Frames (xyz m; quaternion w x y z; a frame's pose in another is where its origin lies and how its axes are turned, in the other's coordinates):
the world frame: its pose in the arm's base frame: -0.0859 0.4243 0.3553 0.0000 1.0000 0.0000 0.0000
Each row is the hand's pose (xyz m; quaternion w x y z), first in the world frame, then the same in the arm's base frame.
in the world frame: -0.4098 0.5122 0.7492 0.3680 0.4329 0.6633 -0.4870
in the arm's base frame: -0.4957 -0.0879 -0.3939 0.4329 -0.3680 -0.4870 -0.6633
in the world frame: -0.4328 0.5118 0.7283 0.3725 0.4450 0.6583 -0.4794
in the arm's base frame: -0.5187 -0.0875 -0.3730 0.4450 -0.3725 -0.4794 -0.6583
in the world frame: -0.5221 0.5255 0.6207 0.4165 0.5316 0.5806 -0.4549
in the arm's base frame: -0.6080 -0.1012 -0.2654 0.5316 -0.4165 -0.4549 -0.5806
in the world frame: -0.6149 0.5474 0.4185 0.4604 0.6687 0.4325 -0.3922
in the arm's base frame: -0.7008 -0.1231 -0.0632 0.6687 -0.4604 -0.3922 -0.4325
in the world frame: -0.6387 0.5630 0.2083 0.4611 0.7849 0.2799 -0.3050
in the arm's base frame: -0.7246 -0.1387 0.1470 0.7849 -0.4611 -0.3050 -0.2799
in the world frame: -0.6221 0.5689 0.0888 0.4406 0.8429 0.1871 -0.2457
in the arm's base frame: -0.7080 -0.1446 0.2665 0.8429 -0.4406 -0.2457 -0.1871
